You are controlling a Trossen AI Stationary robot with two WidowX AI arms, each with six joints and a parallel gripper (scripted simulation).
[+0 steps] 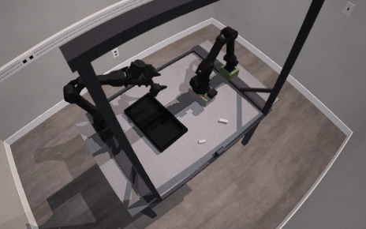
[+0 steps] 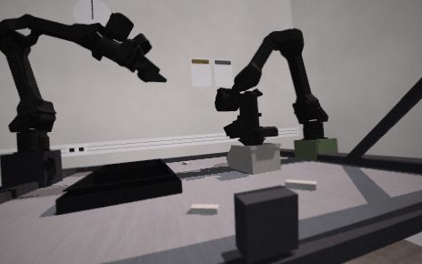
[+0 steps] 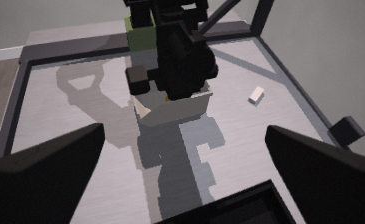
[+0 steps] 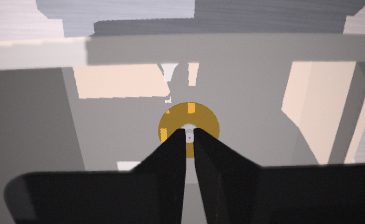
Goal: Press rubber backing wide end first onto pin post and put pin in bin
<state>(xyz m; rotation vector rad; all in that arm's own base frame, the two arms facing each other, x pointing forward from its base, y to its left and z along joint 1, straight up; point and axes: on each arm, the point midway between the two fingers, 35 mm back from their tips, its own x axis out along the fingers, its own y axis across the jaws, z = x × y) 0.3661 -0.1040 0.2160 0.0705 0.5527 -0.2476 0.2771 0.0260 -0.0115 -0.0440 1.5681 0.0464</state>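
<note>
Now: the light grey bin 10 mm ahead of my right hand and 20 mm below it. From my right hand the other things lie so: pin: 30 mm below; rubber backing: 30 mm below; black tray: 10 mm behind, 360 mm to the left, 40 mm below.
</note>
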